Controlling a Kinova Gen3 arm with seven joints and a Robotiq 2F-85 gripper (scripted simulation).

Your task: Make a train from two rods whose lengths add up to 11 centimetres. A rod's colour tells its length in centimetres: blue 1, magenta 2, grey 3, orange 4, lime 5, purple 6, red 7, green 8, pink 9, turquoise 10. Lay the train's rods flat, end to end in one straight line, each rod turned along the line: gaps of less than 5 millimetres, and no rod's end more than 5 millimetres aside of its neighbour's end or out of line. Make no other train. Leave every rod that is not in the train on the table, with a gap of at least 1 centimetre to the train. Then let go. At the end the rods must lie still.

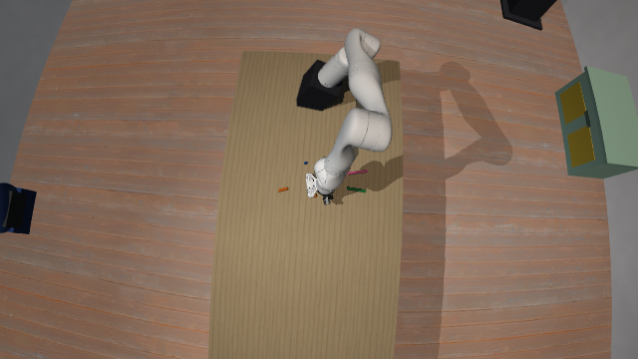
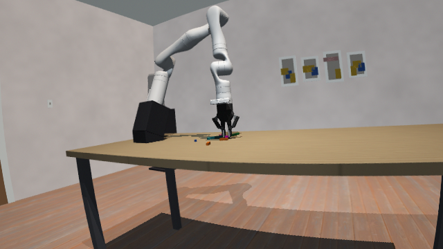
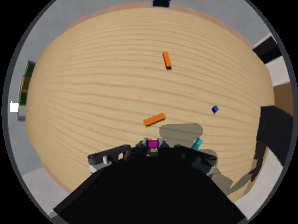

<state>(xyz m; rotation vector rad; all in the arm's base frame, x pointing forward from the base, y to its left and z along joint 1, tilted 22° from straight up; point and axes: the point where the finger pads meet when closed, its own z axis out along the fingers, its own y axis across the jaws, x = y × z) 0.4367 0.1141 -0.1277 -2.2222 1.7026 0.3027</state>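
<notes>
The turquoise rod lies 8 cm behind my hand, 2 cm to the left of it and 2 cm below it. The rest, counted from my hand: magenta rod: 1 cm below; then green rod: 3 cm behind, 13 cm to the left, 2 cm below; then blue rod: 11 cm behind, 10 cm to the right, 2 cm below.
</notes>
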